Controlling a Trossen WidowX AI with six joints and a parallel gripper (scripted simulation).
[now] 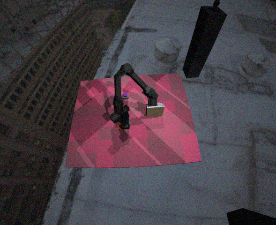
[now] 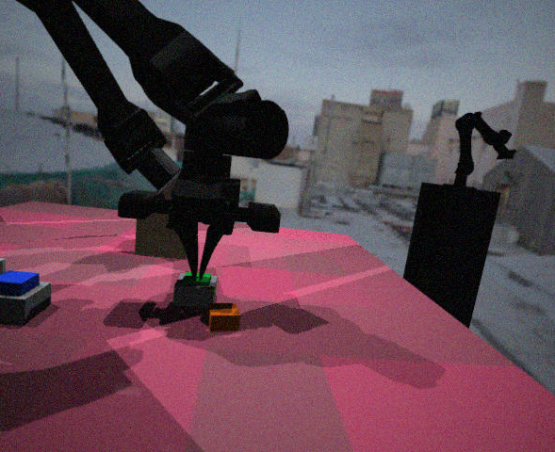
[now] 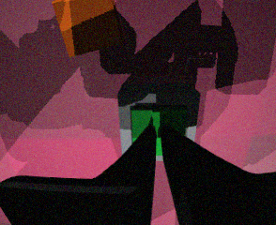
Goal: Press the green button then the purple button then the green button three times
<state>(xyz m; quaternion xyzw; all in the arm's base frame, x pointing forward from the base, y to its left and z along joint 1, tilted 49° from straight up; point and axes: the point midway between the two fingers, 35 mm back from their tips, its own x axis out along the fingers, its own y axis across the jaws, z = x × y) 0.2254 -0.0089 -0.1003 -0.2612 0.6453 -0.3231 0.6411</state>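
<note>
Now: gripper tip 10 mm above the green button. Also, from my gripper tip: orange block: 70 mm ahead, 30 mm to the left, 20 mm below; blue button: 180 mm to the right, 60 mm ahead; purple button: 270 mm to the right, 10 mm behind.
</note>
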